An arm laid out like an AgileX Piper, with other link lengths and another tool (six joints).
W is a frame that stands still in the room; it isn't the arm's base.
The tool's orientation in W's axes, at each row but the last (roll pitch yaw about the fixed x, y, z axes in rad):
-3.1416 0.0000 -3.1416
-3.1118 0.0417 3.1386
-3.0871 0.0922 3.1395
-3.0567 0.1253 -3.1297
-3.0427 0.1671 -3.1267
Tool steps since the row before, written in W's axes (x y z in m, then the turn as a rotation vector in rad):
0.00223 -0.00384 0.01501 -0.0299 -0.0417 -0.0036
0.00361 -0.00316 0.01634 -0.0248 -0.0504 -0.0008
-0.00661 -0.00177 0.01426 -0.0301 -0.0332 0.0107
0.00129 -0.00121 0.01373 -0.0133 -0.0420 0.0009
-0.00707 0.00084 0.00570 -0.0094 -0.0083 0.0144
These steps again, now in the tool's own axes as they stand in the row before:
-0.00223 -0.00384 -0.01501 0.0299 -0.0417 0.0036
-0.00430 -0.00363 -0.01607 0.0247 -0.0505 0.0013
0.00527 -0.00259 -0.01469 0.0289 -0.0339 -0.0116
-0.00298 -0.00236 -0.01331 0.0136 -0.0419 0.0009
0.00601 0.00027 -0.00685 0.0070 -0.0097 -0.0149

